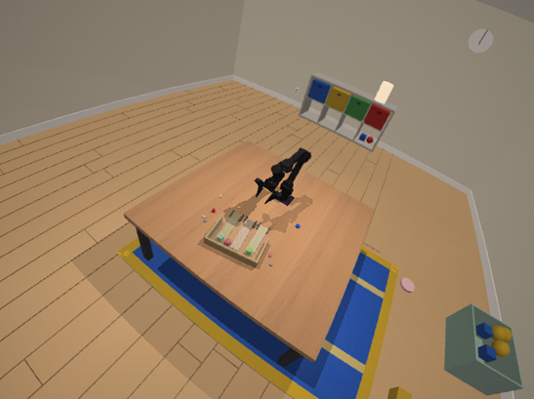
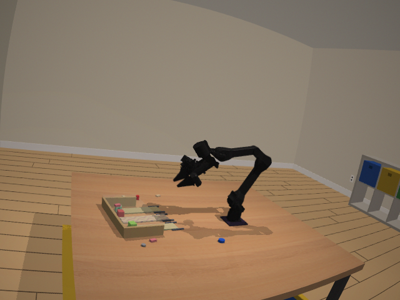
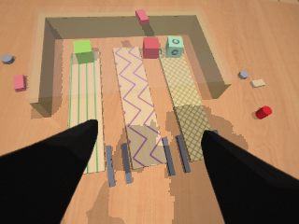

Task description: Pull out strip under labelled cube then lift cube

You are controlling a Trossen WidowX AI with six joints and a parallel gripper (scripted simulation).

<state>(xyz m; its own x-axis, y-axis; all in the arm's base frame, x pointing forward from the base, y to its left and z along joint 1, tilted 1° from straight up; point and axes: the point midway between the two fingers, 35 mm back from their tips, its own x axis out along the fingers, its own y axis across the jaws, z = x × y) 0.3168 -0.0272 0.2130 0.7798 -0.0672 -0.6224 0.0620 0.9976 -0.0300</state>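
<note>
The lattice strip lies 14 cm ahead of my gripper tip, 9 cm to the right of it and 19 cm below it. Also, from my gripper tip: blue disc 17 cm behind, 24 cm to the left, 19 cm below; red piece 11 cm ahead, 24 cm to the right, 18 cm below.
</note>
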